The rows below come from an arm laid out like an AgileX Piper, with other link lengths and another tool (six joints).
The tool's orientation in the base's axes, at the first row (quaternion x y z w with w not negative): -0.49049 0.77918 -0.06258 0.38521
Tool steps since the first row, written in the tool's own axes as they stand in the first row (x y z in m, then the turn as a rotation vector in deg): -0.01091 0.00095 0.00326 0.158 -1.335 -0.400; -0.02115 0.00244 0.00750 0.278 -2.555 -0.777; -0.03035 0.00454 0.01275 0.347 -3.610 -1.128; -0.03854 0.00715 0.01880 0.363 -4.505 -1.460; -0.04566 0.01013 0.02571 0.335 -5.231 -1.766; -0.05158 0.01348 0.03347 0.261 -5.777 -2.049; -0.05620 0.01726 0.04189 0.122 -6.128 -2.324; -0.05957 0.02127 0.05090 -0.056 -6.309 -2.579; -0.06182 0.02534 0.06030 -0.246 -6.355 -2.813; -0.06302 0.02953 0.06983 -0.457 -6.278 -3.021; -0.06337 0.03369 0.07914 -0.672 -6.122 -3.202
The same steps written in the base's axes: 0.00390 0.01026 0.00316 0.656 -0.923 0.828; 0.00791 0.02054 0.00502 1.254 -1.749 1.605; 0.01192 0.03056 0.00533 1.762 -2.443 2.314; 0.01588 0.04024 0.00430 2.180 -3.006 2.961; 0.01990 0.04949 0.00191 2.503 -3.440 3.534; 0.02395 0.05818 -0.00189 2.723 -3.739 4.031; 0.02784 0.06623 -0.00705 2.824 -3.882 4.464; 0.03168 0.07354 -0.01340 2.824 -3.901 4.823; 0.03548 0.08009 -0.02066 2.744 -3.836 5.110; 0.03905 0.08588 -0.02864 2.598 -3.684 5.332; 0.04231 0.09090 -0.03690 2.415 -3.480 5.499
